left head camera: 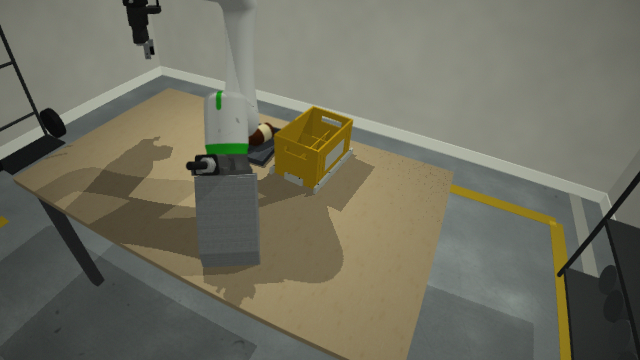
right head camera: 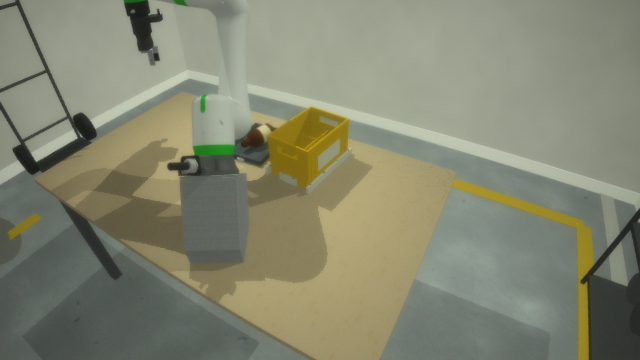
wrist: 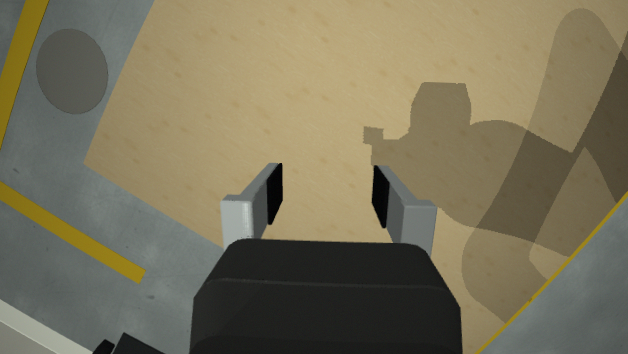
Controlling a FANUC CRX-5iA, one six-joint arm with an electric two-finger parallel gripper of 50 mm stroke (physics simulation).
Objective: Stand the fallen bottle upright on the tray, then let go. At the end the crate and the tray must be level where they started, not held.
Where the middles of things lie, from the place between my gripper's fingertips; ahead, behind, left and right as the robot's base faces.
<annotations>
I see the yellow crate (right head camera: 303, 147) 11 cm ahead of my hand, 72 cm to the right of it and 25 cm below it.
</annotations>
